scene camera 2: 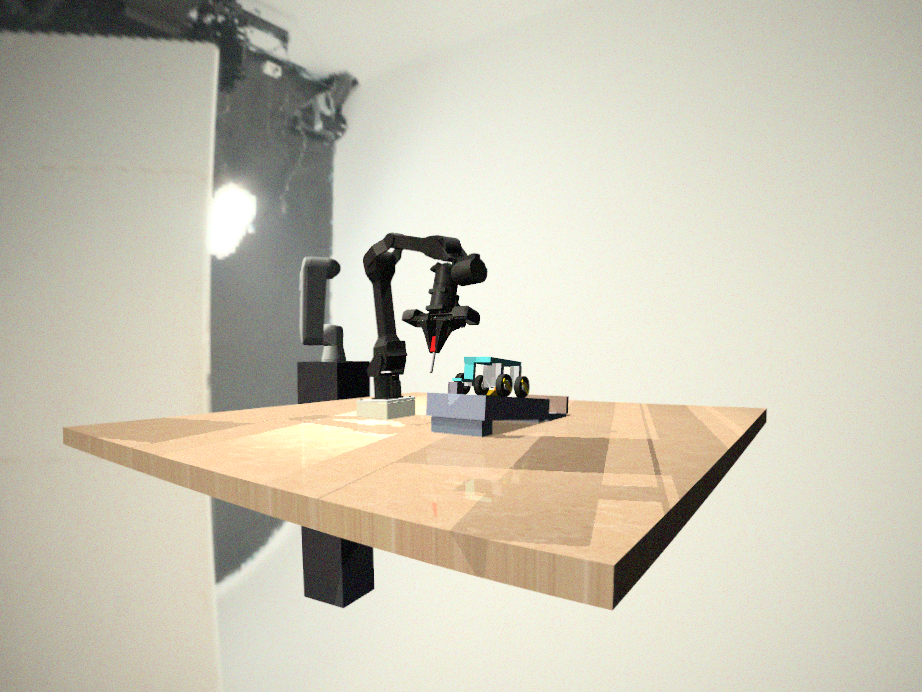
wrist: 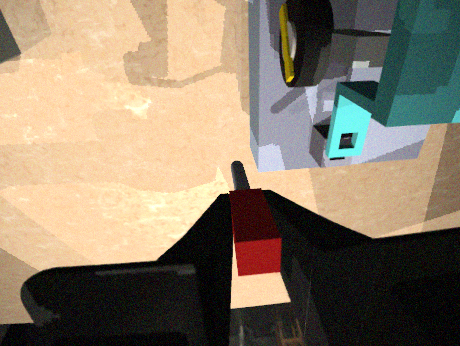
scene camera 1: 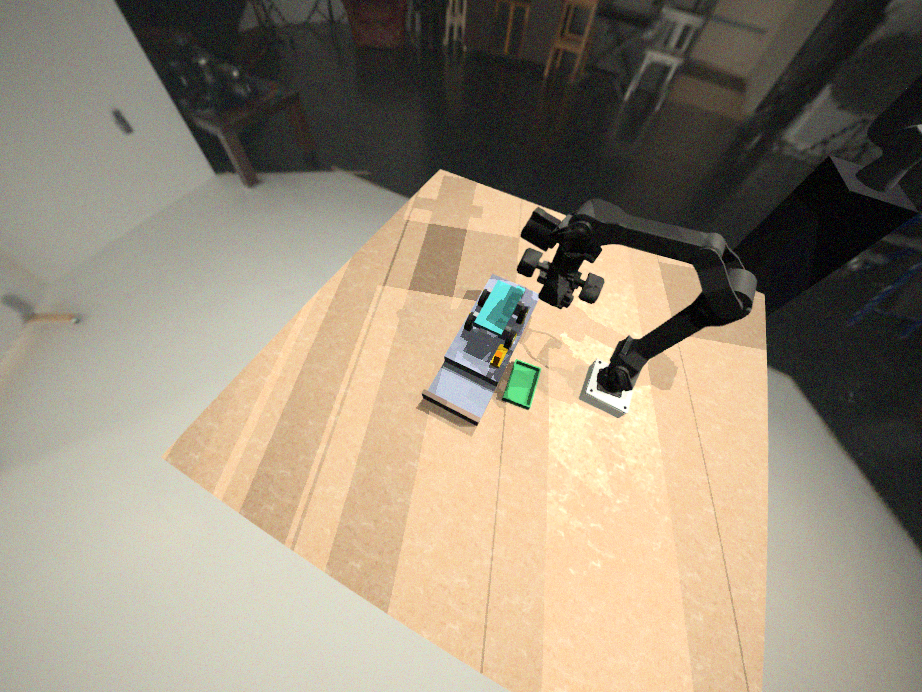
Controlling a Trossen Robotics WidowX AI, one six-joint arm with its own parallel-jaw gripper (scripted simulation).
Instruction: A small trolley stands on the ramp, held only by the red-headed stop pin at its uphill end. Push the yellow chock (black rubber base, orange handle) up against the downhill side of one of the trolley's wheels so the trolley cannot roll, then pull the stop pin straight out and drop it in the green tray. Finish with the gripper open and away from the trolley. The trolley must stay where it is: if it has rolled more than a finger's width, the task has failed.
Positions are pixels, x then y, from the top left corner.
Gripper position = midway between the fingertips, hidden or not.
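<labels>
Gripper visible: scene camera 2 (434, 353), scene camera 1 (551, 291), wrist view (245, 200).
</labels>
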